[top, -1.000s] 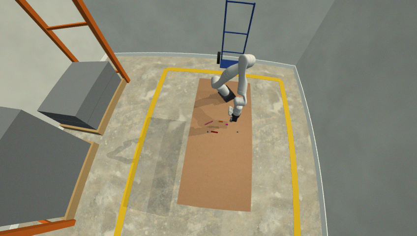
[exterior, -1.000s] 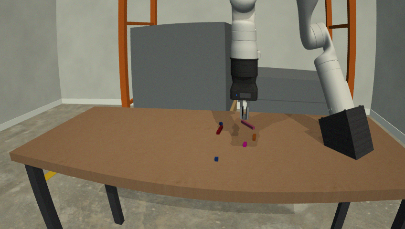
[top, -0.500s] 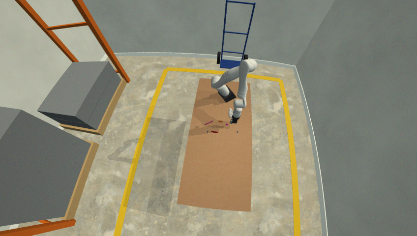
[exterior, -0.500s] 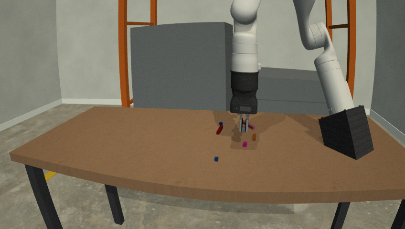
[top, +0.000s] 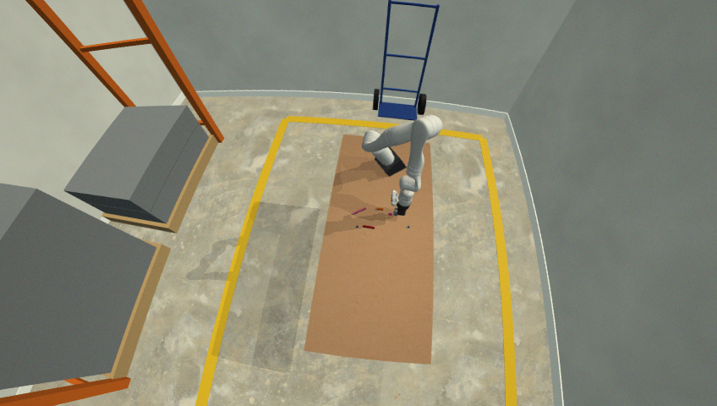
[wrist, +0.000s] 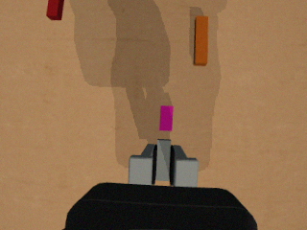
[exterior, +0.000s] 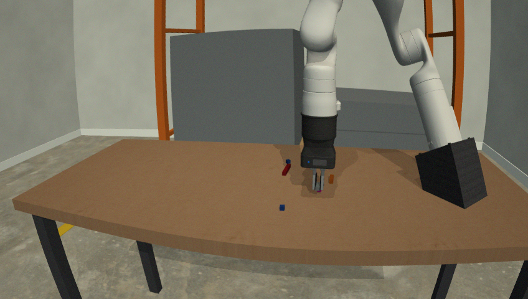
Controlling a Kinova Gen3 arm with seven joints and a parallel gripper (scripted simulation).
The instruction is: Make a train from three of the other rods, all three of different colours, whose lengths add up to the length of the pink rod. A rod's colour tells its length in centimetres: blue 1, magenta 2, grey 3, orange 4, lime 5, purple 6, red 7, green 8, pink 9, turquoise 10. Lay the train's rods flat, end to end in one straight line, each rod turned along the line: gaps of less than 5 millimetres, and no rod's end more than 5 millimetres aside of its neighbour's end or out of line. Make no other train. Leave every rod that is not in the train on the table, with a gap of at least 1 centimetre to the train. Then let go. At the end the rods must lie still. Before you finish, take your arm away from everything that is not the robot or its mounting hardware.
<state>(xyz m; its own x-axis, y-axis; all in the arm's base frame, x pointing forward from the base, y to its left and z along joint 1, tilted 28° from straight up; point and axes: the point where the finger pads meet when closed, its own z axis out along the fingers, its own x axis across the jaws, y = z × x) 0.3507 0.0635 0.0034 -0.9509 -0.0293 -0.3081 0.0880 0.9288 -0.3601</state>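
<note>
Now: the magenta rod 3 cm to the right of my hand and 3 cm below it. From my hand the other things lie so: red rod: 16 cm to the right, 9 cm ahead, 3 cm below; grey rod: 1 cm below; orange rod: 9 cm to the right, 4 cm behind, 3 cm below.
</note>
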